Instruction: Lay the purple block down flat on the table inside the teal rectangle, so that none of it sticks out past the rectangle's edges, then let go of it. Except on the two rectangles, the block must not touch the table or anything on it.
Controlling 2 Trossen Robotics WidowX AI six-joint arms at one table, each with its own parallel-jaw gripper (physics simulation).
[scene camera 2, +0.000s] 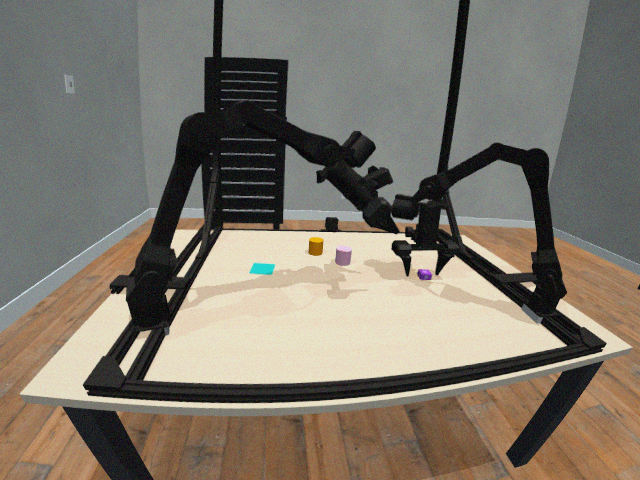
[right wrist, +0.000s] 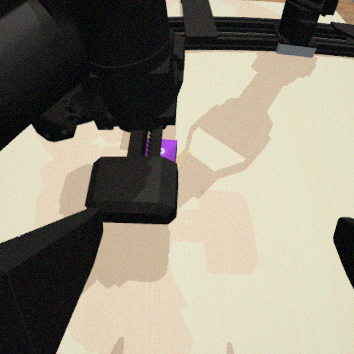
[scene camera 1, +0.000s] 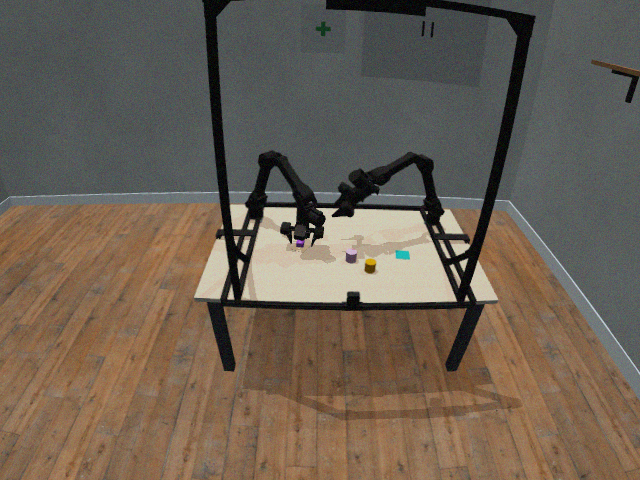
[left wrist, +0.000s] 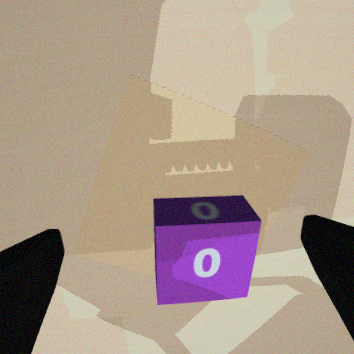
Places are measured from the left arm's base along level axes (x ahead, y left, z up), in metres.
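Pixels of known places: left gripper, fingertip midpoint: (scene camera 2: 422, 275) (right wrist: 157, 161) (scene camera 1: 301, 244) (left wrist: 183, 235); right gripper, fingertip midpoint: (scene camera 2: 392, 226) (right wrist: 222, 225) (scene camera 1: 332, 211); left arm's base, link origin: (scene camera 2: 540, 309) (right wrist: 293, 34) (scene camera 1: 255, 216); right arm's base, link origin: (scene camera 2: 150, 319) (scene camera 1: 432, 222).
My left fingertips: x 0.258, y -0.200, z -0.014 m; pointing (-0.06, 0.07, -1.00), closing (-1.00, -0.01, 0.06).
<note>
For each thing: its middle in the pictures, then the offset to it from my left fingertips. "*": a spot on its surface instead. Level surfaces: height alone.
- purple block, body centre: (left wrist: 200, 248) (right wrist: 160, 155) (scene camera 2: 424, 274) (scene camera 1: 300, 243) 0.005 m back, 0.003 m left, 0.004 m up
- tan rectangle, surface spot: (left wrist: 115, 200) * 0.023 m ahead, 0.013 m right, 0.004 m down
- teal rectangle, surface spot: (scene camera 2: 262, 268) (scene camera 1: 402, 254) * 0.455 m ahead, 0.014 m right, 0.004 m down
- lilac cylinder, body centre: (scene camera 2: 343, 255) (scene camera 1: 351, 255) 0.224 m ahead, 0.079 m right, 0.017 m up
- orange cylinder, body centre: (scene camera 2: 315, 246) (scene camera 1: 370, 266) 0.305 m ahead, 0.141 m right, 0.017 m up
- table, surface height: 0.006 m down
The purple block (scene camera 1: 299, 243) (scene camera 2: 424, 274) (left wrist: 205, 260) (right wrist: 169, 149), marked 0, rests on a tan rectangle (left wrist: 115, 200), near its edge. My left gripper (scene camera 1: 301, 243) (scene camera 2: 422, 274) (left wrist: 183, 235) is open and low over the block, pointing down. Its fingers stand on either side of the block, with a gap at each side in the left wrist view. In the right wrist view the left gripper hides part of the block. The teal rectangle (scene camera 1: 402, 254) (scene camera 2: 262, 268) lies flat with nothing on it. My right gripper (scene camera 1: 336, 214) (scene camera 2: 397, 231) (right wrist: 222, 225) is open and empty, high above the table.
A lilac cylinder (scene camera 1: 351, 256) (scene camera 2: 343, 256) and an orange cylinder (scene camera 1: 370, 266) (scene camera 2: 315, 246) stand upright between the purple block and the teal rectangle. In scene camera 2 the right gripper is close to the left arm's wrist. A black frame surrounds the table (scene camera 1: 310, 289).
</note>
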